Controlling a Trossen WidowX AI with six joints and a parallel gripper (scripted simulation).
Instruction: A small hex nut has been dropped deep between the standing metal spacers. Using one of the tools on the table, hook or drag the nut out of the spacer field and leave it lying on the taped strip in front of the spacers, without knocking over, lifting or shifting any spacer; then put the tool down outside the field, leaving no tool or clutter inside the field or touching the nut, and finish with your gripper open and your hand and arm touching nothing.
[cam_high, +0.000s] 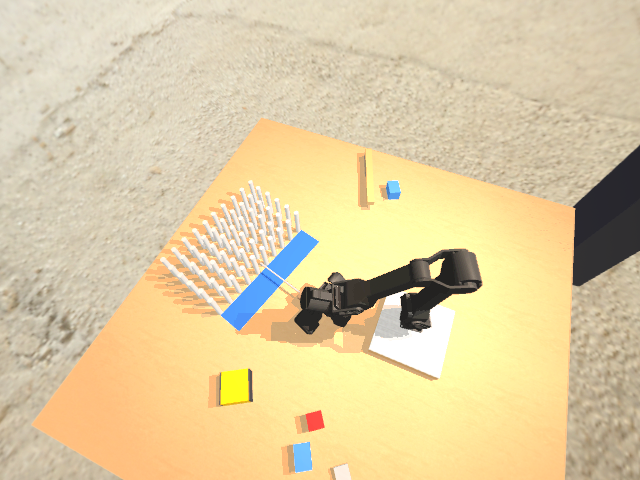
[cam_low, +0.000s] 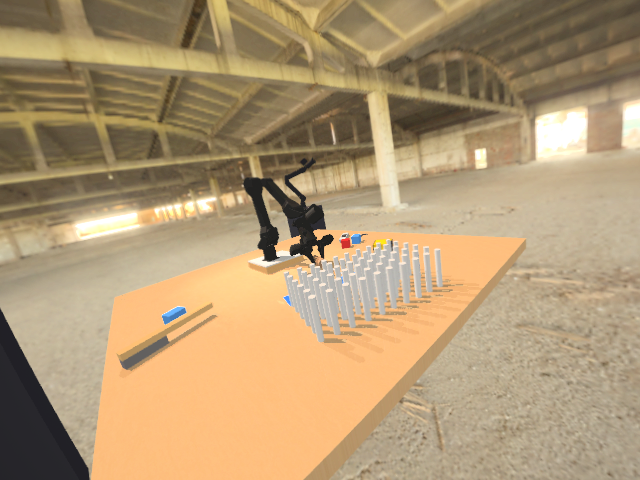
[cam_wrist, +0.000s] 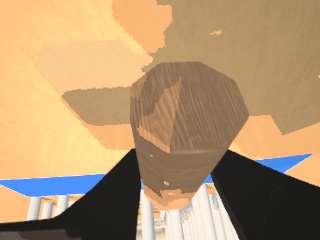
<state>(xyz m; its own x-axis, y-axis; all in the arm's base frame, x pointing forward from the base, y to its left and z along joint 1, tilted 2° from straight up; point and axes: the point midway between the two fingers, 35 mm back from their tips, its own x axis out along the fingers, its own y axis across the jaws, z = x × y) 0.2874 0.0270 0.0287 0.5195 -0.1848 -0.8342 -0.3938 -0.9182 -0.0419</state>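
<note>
Right now my gripper tip is 150 mm short of the blue taped strip, 60 mm to the left of it and 30 mm above it. The rest, counted from my gripper tip: hook tool 90 mm ahead, 40 mm to the right; red block 310 mm to the left, 100 mm behind, 10 mm below; hex nut 300 mm ahead, 130 mm to the right, 30 mm below.
</note>
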